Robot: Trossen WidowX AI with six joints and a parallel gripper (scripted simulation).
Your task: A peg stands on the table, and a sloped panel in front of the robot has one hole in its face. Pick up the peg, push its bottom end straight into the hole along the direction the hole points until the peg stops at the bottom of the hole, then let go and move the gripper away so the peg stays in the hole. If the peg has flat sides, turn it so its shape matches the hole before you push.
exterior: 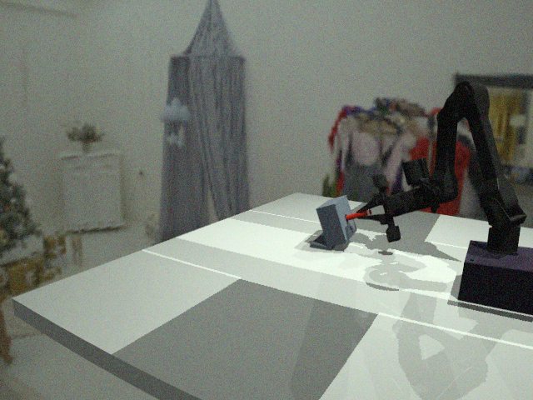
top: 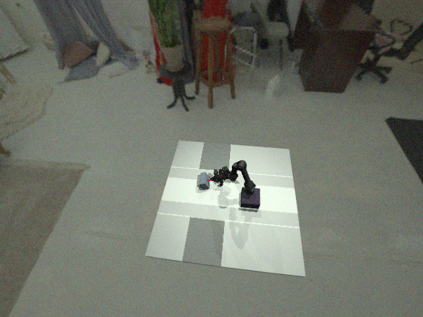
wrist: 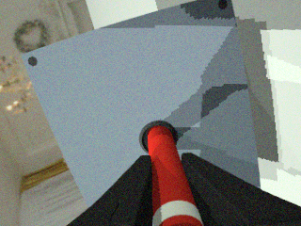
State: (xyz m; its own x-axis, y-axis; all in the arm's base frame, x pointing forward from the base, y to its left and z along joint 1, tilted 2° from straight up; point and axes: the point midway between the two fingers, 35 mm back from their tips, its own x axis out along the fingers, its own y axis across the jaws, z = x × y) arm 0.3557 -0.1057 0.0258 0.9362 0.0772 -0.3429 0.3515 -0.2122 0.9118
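The sloped panel is 6 cm ahead of my gripper tip, 2 cm below it and 1 cm to the left of it. Also, from my gripper tip: red peg: 2 cm behind, 1 cm above.
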